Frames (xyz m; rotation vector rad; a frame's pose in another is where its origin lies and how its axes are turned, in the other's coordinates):
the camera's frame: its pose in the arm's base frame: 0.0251 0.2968 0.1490 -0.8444 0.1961 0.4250
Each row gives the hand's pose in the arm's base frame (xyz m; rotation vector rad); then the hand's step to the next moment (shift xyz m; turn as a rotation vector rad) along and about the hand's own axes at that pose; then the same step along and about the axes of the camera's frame.
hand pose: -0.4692 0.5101 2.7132 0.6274 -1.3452 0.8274
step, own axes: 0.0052 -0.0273 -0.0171 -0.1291 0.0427 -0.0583
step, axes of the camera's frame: 0.0271 -0.0181 0.0021 0.0572 0.1264 -0.0513
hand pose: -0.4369 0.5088 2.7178 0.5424 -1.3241 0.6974
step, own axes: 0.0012 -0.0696 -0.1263 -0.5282 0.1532 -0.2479
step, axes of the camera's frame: 0.1411 -0.0222 0.0201 0.2520 0.5035 -0.2167
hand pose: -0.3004 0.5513 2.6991 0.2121 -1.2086 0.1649
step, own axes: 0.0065 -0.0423 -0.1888 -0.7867 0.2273 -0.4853
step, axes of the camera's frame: 0.1871 -0.0354 -0.0349 0.4913 0.7469 -0.3270
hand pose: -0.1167 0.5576 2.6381 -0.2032 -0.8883 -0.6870
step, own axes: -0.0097 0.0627 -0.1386 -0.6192 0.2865 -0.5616
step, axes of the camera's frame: 0.1389 0.0005 -0.0627 0.5865 0.5787 -0.3194
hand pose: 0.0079 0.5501 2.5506 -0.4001 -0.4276 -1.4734
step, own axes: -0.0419 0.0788 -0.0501 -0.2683 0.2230 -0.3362
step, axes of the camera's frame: 0.0960 0.0185 -0.0303 0.3603 0.2363 -0.2216
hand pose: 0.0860 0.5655 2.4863 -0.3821 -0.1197 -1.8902
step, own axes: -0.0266 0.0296 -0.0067 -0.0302 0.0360 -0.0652
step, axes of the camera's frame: 0.0401 0.0041 -0.0027 0.0504 0.0364 -0.0509
